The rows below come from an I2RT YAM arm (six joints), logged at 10 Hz.
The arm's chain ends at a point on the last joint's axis. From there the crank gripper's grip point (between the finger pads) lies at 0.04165 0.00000 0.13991 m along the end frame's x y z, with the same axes.
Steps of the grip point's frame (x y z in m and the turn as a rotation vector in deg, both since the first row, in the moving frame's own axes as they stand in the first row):
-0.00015 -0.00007 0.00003 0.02 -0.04 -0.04
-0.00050 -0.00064 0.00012 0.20 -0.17 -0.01
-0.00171 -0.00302 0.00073 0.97 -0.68 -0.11
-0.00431 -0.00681 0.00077 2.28 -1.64 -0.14
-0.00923 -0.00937 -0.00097 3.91 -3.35 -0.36
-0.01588 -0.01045 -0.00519 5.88 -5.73 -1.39
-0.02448 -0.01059 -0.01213 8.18 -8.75 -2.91
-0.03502 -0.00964 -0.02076 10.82 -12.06 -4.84
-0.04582 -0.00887 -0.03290 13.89 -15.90 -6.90
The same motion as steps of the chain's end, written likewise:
-0.00005 0.00001 0.00000 0.02 -0.04 -0.04
-0.00008 -0.00014 0.00000 0.20 -0.17 -0.01
-0.00004 -0.00057 0.00027 0.97 -0.68 -0.11
-0.00028 -0.00112 -0.00025 2.28 -1.64 -0.14
-0.00096 0.00048 -0.00283 3.91 -3.35 -0.36
-0.00154 0.00491 -0.00786 5.88 -5.73 -1.39
-0.00224 0.01124 -0.01525 8.18 -8.75 -2.91
-0.00383 0.01945 -0.02352 10.82 -12.06 -4.84
-0.00406 0.02817 -0.03419 13.89 -15.90 -6.90

